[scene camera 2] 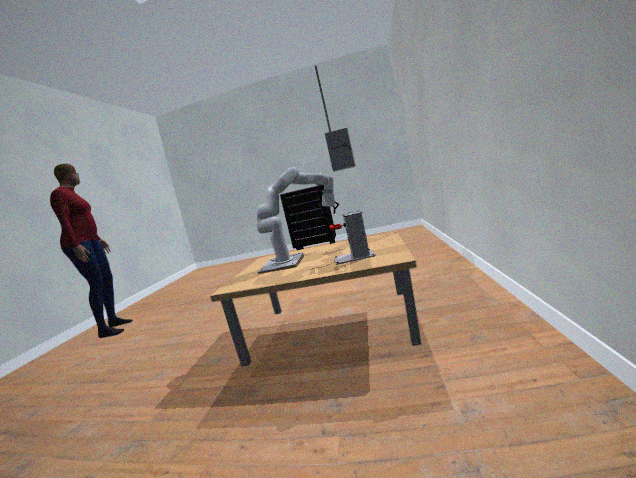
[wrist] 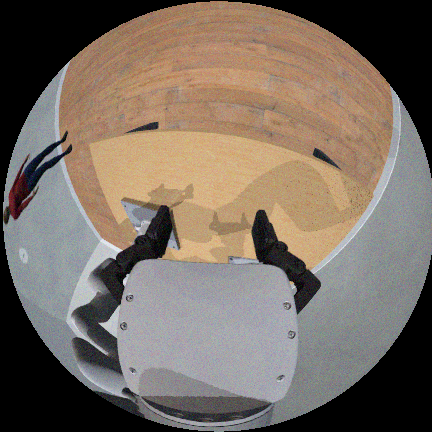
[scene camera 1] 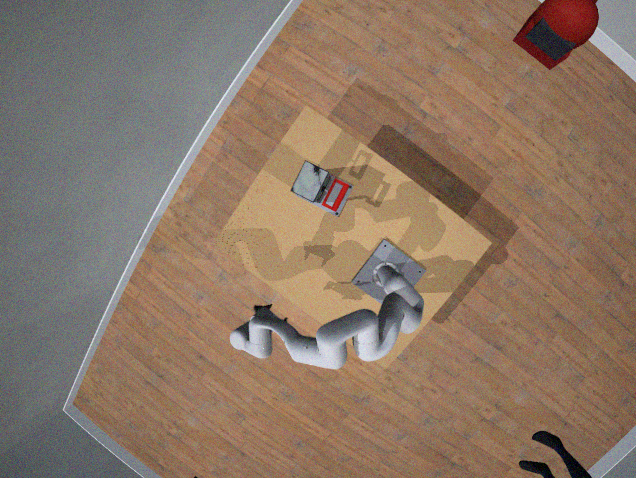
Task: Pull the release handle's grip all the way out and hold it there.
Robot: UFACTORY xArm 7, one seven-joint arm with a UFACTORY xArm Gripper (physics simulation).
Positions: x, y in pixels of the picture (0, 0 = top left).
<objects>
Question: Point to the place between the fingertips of my gripper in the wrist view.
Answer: At 211, 218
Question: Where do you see a grey housing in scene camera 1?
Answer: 311, 182
</objects>
